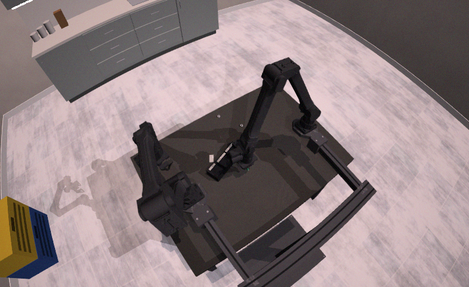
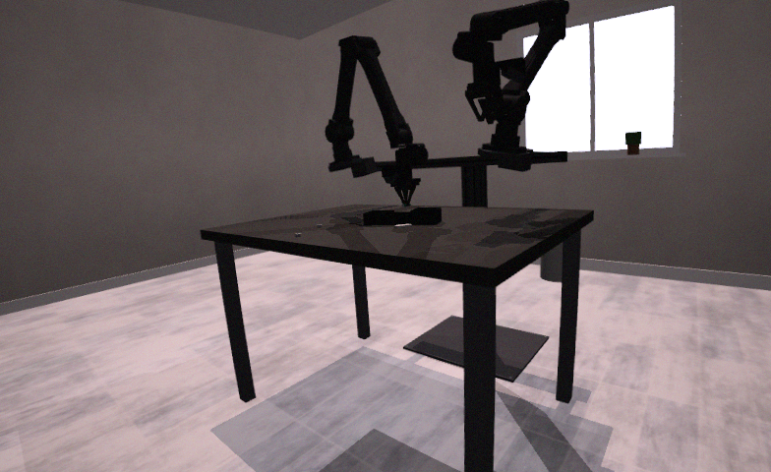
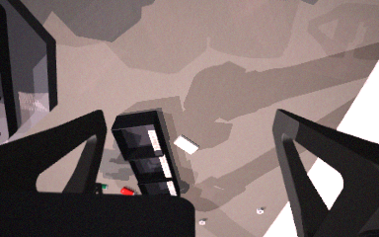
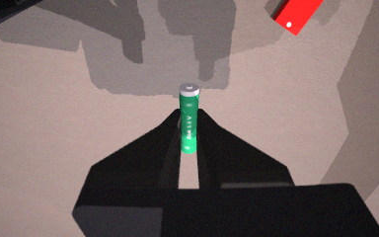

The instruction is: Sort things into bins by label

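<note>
Right now the black labelled bin is 11 cm ahead of my right hand, 7 cm to the left of it and 3 cm below it. Also, from my right hand: red usb stick (7 cm ahead, 7 cm to the right, 5 cm below); then green battery (1 cm below); then white card (18 cm ahead, 13 cm to the left, 5 cm below).
</note>
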